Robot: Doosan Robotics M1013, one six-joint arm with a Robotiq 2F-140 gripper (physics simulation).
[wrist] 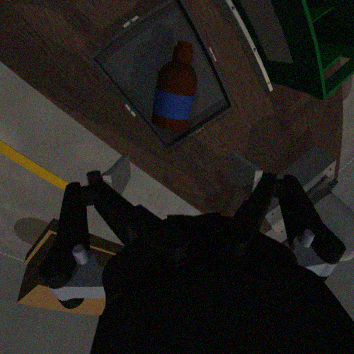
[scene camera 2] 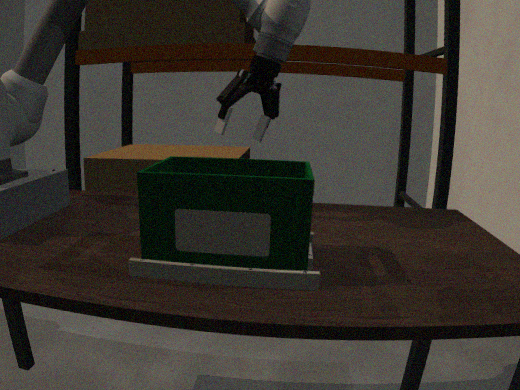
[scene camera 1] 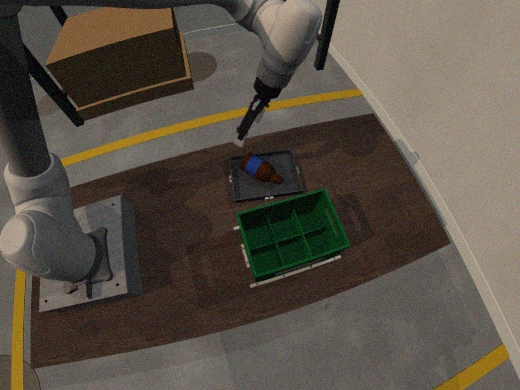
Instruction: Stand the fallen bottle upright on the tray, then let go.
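Pixels of known places: gripper, fingertip midpoint: (wrist: 179,163) (scene camera 2: 238,136) (scene camera 1: 247,131); arm's base, link origin: (wrist: 309,197) (scene camera 1: 86,260).
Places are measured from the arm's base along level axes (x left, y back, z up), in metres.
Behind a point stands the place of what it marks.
A brown bottle (scene camera 1: 261,168) @[x 0.122, y -0.659, z -0.023 m] (wrist: 174,95) @[x 0.146, y -0.668, z -0.022 m] with a blue label lies on its side inside the dark tray (scene camera 1: 244,195) @[x 0.078, y -0.576, z -0.095 m] (wrist: 131,106) @[x 0.219, y -0.701, z -0.075 m]. In scene camera 1 its neck points to the lower right, toward the crate side. The bottle and the tray do not show in scene camera 2, where the green crate stands in front. My gripper (scene camera 2: 241,129) @[x 0.203, y -0.639, z 0.096 m] (wrist: 179,163) @[x 0.203, y -0.639, z 0.096 m] is open, its two fingers wide apart with nothing between them. It hangs tilted in the air above and behind the tray, apart from the bottle.
A green crate (scene camera 1: 293,268) @[x -0.237, y -0.620, z -0.012 m] (scene camera 2: 225,195) @[x -0.239, y -0.644, z 0.044 m] (wrist: 315,50) @[x -0.052, y -0.608, z 0.074 m] with compartments stands beside the tray, with pale strips along its base. The arm's grey base block (scene camera 1: 131,250) @[x 0.002, y -0.141, z -0.052 m] is at the left of the wooden table (scene camera 1: 175,320) @[x -0.257, y -0.216, z -0.100 m] (scene camera 2: 400,310) @[x -0.333, y -0.910, z -0.101 m]. Cardboard boxes (scene camera 1: 120,75) (scene camera 2: 117,172) stand behind the table.
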